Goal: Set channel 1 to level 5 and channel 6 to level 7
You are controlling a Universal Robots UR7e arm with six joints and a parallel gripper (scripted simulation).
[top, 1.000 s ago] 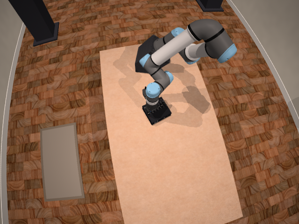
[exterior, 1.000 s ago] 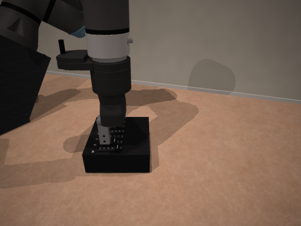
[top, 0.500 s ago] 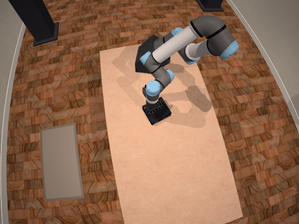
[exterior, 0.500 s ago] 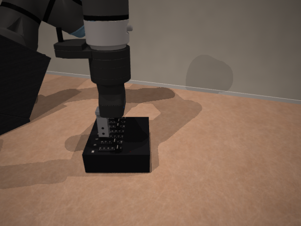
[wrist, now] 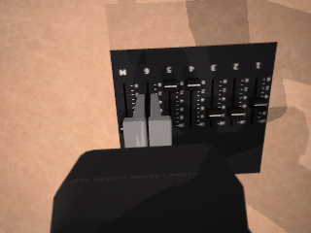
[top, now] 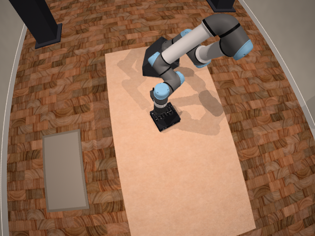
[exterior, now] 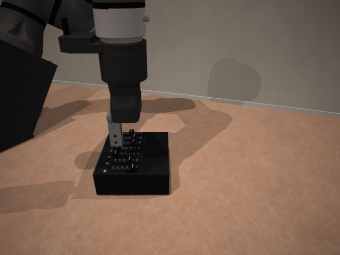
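The channel 6 cap is 2 cm ahead of my hand, 1 cm to the left of it and 5 cm below it. From my hand the other things lie so: channel 5 fader cap (2 cm behind, 2 cm to the left, 5 cm below); then channel 4 fader cap (2 cm behind, 4 cm to the left, 5 cm below); then channel 3 fader cap (7 cm to the left, 5 cm below).
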